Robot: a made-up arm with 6 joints. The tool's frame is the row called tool.
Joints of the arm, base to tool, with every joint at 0 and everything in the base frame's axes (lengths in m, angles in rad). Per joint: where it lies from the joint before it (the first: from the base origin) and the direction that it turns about. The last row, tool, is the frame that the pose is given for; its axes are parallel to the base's.
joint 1: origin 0 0 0.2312 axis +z
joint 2: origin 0 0.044 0 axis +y
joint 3: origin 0 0 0.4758 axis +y
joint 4: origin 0 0 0.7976 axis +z
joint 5: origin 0 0 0 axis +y
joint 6: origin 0 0 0.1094 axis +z
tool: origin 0 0 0
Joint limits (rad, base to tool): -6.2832..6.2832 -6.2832..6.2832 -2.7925..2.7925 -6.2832..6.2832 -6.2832..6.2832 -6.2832..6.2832
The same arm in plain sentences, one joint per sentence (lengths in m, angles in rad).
The arm has six revolute joints in a row. What follows holds with every joint at zero, and every direction is one of the base frame's. The first joint lies 0.2312 m along +z from the base frame's origin and turns about +z, from -6.2832 to 6.2832 rad. The second joint lies 0.044 m along +y from the first joint and turns about +y, from -6.2832 to 6.2832 rad. The third joint lies 0.4758 m along +z from the second joint and turns about +y, from -2.7925 to 2.7925 rad. The fourth joint lies 0.7976 m along +z from the third joint and turns about +z, from -6.2832 to 6.2832 rad. The fifth joint lies at the same point as the fourth joint and turns about +y, from -6.2832 to 6.2832 rad. The sixth joint lies 0.1094 m along +z from the fifth joint and turns about +z, from -6.2832 to 6.2832 rad. The tool frame, which is the frame that the pose is given for, lies at the same point as the sixth joint; its axes are parallel to the base frame's.
